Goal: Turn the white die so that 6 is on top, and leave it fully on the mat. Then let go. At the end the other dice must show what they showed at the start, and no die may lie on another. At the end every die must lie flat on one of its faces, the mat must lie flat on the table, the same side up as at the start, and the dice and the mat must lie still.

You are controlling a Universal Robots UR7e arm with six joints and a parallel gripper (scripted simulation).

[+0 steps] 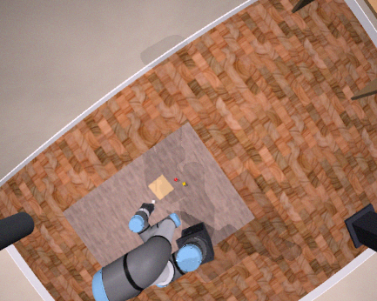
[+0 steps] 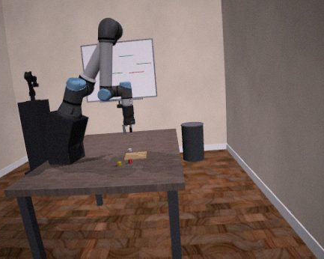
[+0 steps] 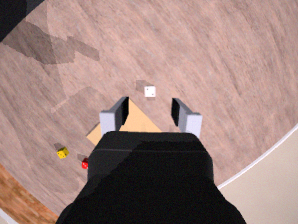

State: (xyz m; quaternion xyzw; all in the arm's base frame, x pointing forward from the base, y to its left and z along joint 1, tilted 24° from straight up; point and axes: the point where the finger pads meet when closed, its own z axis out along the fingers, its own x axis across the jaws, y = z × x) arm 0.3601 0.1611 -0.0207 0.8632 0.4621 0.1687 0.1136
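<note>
Right now the white die is 140 mm below my hand. The rest, counted from my hand: yellow die 270 mm to the right, 140 mm below, 10 mm ahead; red die 230 mm to the right, 140 mm below, 70 mm ahead; tan mat 150 mm below, 100 mm to the right, 70 mm ahead.
</note>
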